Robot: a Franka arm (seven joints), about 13 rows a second.
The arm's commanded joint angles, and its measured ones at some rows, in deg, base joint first. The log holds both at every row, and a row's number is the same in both.
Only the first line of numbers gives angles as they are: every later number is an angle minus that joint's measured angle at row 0.
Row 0, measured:
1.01 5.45 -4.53 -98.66 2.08 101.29 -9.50
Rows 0 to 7, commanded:
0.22 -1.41 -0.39 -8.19 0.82 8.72 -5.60
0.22 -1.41 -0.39 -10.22 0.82 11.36 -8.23
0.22 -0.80 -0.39 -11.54 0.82 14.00 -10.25
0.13 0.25 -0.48 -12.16 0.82 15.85 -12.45
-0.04 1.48 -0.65 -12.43 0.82 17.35 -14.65
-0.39 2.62 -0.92 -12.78 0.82 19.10 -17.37
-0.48 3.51 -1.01 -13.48 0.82 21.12 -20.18
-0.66 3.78 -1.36 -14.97 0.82 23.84 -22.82
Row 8, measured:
-0.23 2.94 -0.79 -13.25 0.00 19.93 -17.53
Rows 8 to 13, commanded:
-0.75 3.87 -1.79 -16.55 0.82 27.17 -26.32
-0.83 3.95 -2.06 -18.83 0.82 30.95 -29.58
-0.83 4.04 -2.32 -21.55 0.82 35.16 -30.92
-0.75 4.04 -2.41 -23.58 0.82 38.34 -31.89
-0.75 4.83 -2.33 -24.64 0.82 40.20 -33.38
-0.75 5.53 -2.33 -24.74 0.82 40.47 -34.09
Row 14, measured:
-0.75 5.34 -2.32 -23.13 0.01 38.24 -31.28
